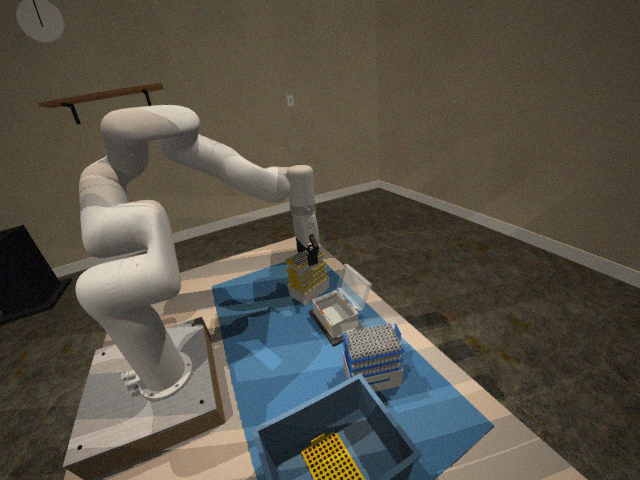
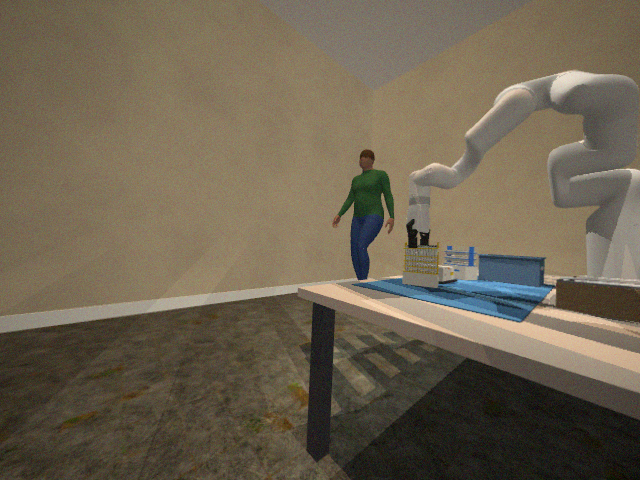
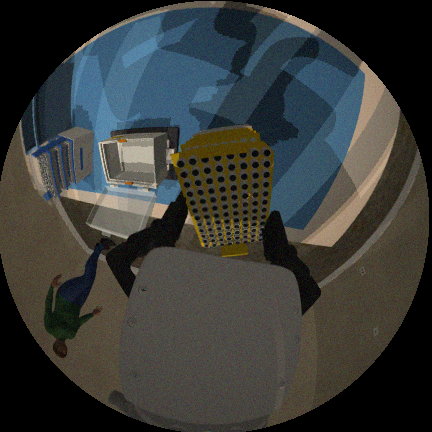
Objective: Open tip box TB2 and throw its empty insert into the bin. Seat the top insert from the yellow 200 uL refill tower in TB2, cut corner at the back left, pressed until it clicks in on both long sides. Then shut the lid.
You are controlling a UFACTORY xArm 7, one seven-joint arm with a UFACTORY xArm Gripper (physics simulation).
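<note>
My gripper (image 1: 307,256) (image 2: 418,245) (image 3: 228,210) is shut on the top yellow insert (image 1: 298,259) (image 3: 225,185), one finger at each long side. The insert is level, at the top of the yellow refill tower (image 1: 308,292) (image 2: 421,279) (image 3: 220,136); I cannot tell whether a small gap lies under it. TB2 (image 1: 345,327) (image 2: 445,273) (image 3: 160,160) stands beside the tower, without an insert, and its clear lid (image 1: 356,286) (image 3: 122,212) is open. An empty yellow insert (image 1: 330,457) lies in the bin (image 1: 310,424) (image 2: 511,269).
A blue refill tower (image 1: 374,356) (image 2: 460,272) (image 3: 82,155) stands between TB2 and the bin. A dark holder (image 1: 325,330) (image 3: 172,135) is under TB2. The blue mat (image 1: 268,356) lies beneath them. A person (image 2: 368,196) (image 3: 67,310) is beyond the table.
</note>
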